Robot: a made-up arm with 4 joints. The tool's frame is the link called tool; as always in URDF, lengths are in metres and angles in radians.
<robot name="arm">
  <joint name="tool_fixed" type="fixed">
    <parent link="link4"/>
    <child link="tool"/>
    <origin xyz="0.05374 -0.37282 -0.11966" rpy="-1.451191 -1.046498 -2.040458"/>
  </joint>
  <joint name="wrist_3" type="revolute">
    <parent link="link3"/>
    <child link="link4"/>
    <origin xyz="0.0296 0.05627 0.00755" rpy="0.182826 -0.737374 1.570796"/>
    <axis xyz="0 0 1"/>
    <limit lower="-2.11" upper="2.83" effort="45" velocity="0.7"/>
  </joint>
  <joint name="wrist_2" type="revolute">
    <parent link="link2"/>
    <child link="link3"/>
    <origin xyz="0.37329 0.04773 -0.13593" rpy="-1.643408 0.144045 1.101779"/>
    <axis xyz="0 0 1"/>
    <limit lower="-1.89" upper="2.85" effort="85" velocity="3"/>
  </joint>
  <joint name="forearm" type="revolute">
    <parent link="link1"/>
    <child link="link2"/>
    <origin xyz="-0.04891 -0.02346 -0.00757" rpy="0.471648 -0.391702 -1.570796"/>
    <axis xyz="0 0 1"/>
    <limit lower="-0.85" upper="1.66" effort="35" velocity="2.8"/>
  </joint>
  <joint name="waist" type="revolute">
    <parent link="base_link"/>
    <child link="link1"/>
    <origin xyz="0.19 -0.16 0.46" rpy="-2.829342 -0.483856 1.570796"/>
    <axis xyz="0 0 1"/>
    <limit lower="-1.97" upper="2.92" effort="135" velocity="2.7"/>
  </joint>
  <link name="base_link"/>
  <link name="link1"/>
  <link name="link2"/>
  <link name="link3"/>
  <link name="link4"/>
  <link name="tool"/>
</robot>
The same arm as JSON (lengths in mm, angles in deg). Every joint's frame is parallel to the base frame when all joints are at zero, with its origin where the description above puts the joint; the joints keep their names.
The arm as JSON. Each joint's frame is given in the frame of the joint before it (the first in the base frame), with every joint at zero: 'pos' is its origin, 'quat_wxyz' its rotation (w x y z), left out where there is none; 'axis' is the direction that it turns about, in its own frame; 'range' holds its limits. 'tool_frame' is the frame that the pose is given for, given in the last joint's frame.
{
  "length_unit": "mm",
  "angle_unit": "deg",
  "joints": [
    {
      "joint": "waist",
      "pos": [
        190.0,
        -160.0,
        460.0
      ],
      "axis": [
        -0.307201,
        0.442702,
        -0.842403
      ],
      "range": [
        -112.87,
        167.3
      ]
    },
    {
      "joint": "forearm",
      "pos": [
        -20.0,
        -50.0,
        -10.0
      ],
      "axis": [
        0.070703,
        0.0109,
        -0.997438
      ],
      "range": [
        -48.7,
        95.11
      ]
    },
    {
      "joint": "wrist_2",
      "pos": [
        -380.0,
        60.0,
        110.0
      ],
      "axis": [
        0.902394,
        0.407397,
        0.140399
      ],
      "range": [
        -108.29,
        163.29
      ]
    },
    {
      "joint": "wrist_3",
      "pos": [
        -10.0,
        20.0,
        60.0
      ],
      "axis": [
        0.629688,
        0.572789,
        -0.52479
      ],
      "range": [
        -120.89,
        162.15
      ]
    }
  ],
  "tool_frame": {
    "pos": [
      -250.0,
      240.0,
      190.0
    ],
    "quat_wxyz": [
      0.762405,
      -0.081347,
      0.293896,
      0.570741
    ]
  }
}

